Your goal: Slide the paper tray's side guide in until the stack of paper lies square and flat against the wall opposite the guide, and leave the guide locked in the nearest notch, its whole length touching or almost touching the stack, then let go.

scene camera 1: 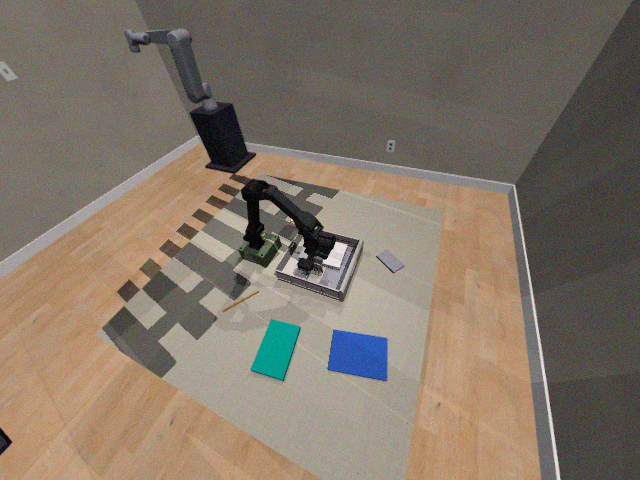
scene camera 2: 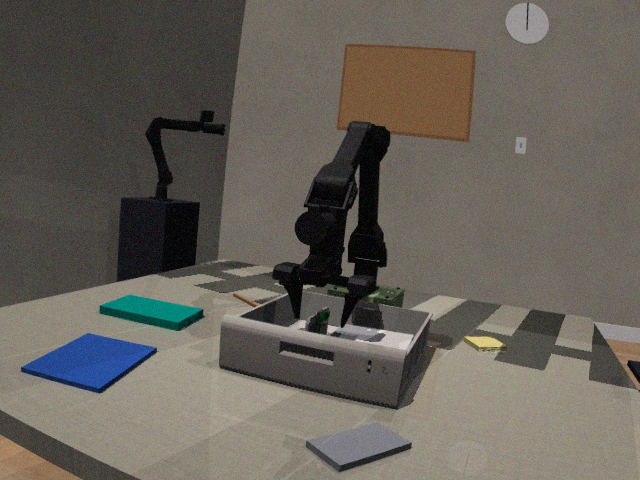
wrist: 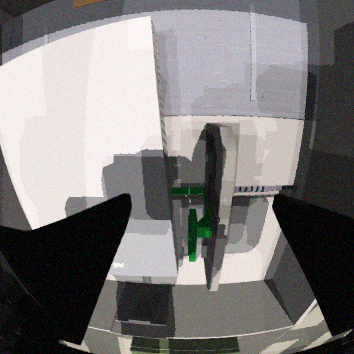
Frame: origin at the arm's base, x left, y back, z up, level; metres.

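Seen in the pictures: gripper, between the fingertips: [scene camera 1: 314, 263] [scene camera 2: 319, 322] [wrist: 203, 201]; arm's base, origin of its link: [scene camera 1: 257, 244].
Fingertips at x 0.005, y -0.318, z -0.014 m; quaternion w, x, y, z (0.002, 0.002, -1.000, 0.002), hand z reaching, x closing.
Observation:
Offsets run from my fingertips to a thing's middle.
The grey paper tray {dx +0.043, dy -0.014, dz -0.016 m} [scene camera 1: 309, 288] [scene camera 2: 253, 343] [wrist: 225, 305] stands on the mat. The white paper stack {dx +0.099, dy -0.002, dz -0.033 m} [scene camera 1: 337, 255] [scene camera 2: 399, 338] [wrist: 100, 95] lies inside; in the wrist view its near side edge looks slightly slanted to the guide. The side guide {dx +0.000, dy +0.016, dz -0.020 m} [scene camera 2: 312, 321] [wrist: 220, 170], an upright grey plate with a green latch {dx +0.010, dy +0.017, dz -0.020 m} [scene camera 2: 323, 314] [wrist: 192, 235], stands right of the stack in the wrist view, with a gap between them. My gripper [scene camera 2: 320, 320] [wrist: 203, 201] is open and empty, fingertips spread to either side of the guide, one over the stack. The wall opposite the guide is mostly hidden.
A teal block {dx -0.387, dy -0.013, dz -0.055 m} [scene camera 1: 277, 349] [scene camera 2: 150, 311] and a blue panel {dx -0.283, dy -0.310, dz -0.060 m} [scene camera 1: 358, 354] [scene camera 2: 90, 361] lie beside the tray. A grey slab {dx +0.183, dy -0.321, dz -0.059 m} [scene camera 1: 390, 260] [scene camera 2: 358, 445], a wooden stick {dx -0.274, dy +0.249, dz -0.060 m} [scene camera 1: 240, 301] and a yellow pad {dx +0.312, dy +0.269, dz -0.058 m} [scene camera 2: 484, 343] lie around it. The tray walls surround the fingers.

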